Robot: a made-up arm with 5 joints.
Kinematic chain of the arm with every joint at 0, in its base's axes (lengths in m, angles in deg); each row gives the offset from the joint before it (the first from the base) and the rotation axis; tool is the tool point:
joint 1: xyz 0 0 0.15 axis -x
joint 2: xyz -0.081 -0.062 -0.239 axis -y
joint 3: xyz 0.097 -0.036 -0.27 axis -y
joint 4: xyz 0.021 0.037 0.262 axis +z
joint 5: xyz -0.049 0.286 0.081 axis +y
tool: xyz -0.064 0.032 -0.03
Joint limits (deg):
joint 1: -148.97..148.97
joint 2: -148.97..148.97
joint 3: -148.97..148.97
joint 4: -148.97..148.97
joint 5: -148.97..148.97
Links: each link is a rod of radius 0.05 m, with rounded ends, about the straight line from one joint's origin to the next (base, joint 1, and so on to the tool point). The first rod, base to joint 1, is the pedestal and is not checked.
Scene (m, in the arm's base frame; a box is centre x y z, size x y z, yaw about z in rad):
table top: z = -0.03
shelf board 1: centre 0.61 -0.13 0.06 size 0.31 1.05 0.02 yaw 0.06
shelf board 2: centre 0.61 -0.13 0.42 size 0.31 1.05 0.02 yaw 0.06
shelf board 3: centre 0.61 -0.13 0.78 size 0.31 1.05 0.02 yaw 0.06
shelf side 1: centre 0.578 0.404 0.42 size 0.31 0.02 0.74 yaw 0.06
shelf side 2: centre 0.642 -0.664 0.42 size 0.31 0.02 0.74 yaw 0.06
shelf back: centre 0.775 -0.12 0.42 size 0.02 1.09 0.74 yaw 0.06
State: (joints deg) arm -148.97 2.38 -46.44 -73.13 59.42
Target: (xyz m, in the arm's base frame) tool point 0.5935 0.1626 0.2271
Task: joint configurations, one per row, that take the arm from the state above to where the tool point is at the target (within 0.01 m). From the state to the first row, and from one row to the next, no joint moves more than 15 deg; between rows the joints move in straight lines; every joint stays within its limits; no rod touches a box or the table.
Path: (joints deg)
1: -148.97 -9.18 -32.77 -79.25 54.95
2: -148.97 -20.74 -19.09 -85.37 50.48
3: -148.97 -32.30 -5.42 -91.49 46.01
4: -148.97 -43.86 8.25 -97.62 41.54
5: -146.47 -29.44 11.12 -104.06 50.80
6: -143.97 -15.01 13.99 -110.50 60.06
7: -141.27 -6.31 1.78 -109.47 61.37
8: -138.57 2.38 -10.44 -108.44 62.69
9: -135.87 11.08 -22.65 -107.41 64.01
10: -133.18 19.78 -34.87 -106.38 65.33
11: -130.48 28.48 -47.09 -105.35 66.65

